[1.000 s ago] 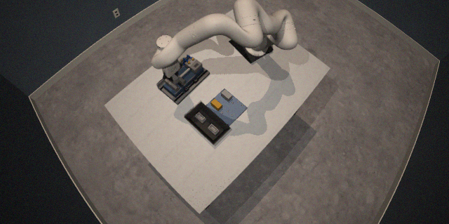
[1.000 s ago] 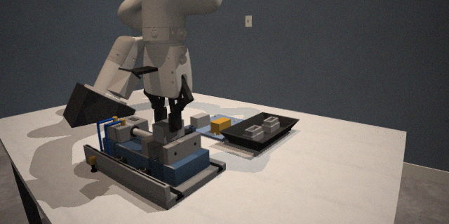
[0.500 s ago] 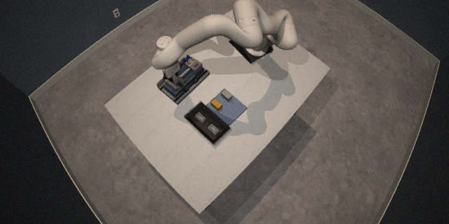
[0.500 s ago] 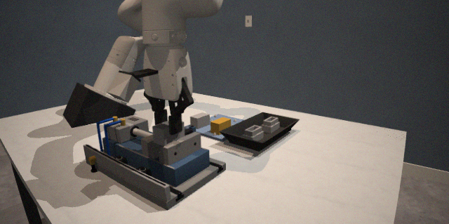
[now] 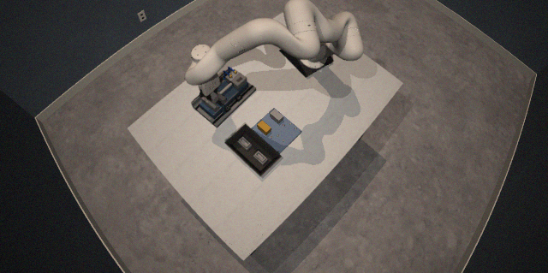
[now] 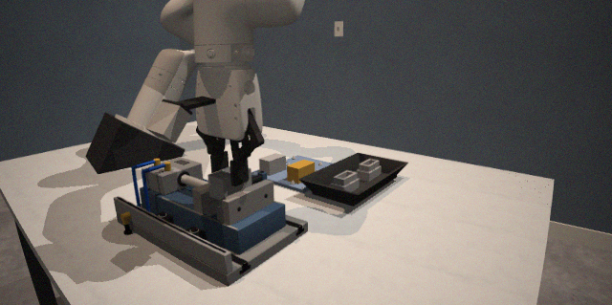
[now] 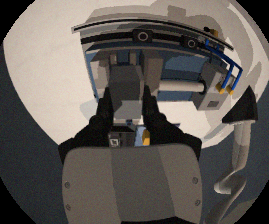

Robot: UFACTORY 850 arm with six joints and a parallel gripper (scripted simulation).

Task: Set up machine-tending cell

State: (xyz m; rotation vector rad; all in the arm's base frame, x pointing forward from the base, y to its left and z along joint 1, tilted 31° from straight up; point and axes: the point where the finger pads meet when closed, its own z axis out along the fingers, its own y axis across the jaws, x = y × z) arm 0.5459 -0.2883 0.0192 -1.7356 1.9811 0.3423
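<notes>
My gripper is now 9 cm above the vise, 7 cm past it and 1 cm to the right of it. Also, from my hand: grey rail 9 cm below, 8 cm to the right, 8 cm behind; then brass blank 29 cm to the left, 10 cm below, 4 cm behind.
</notes>
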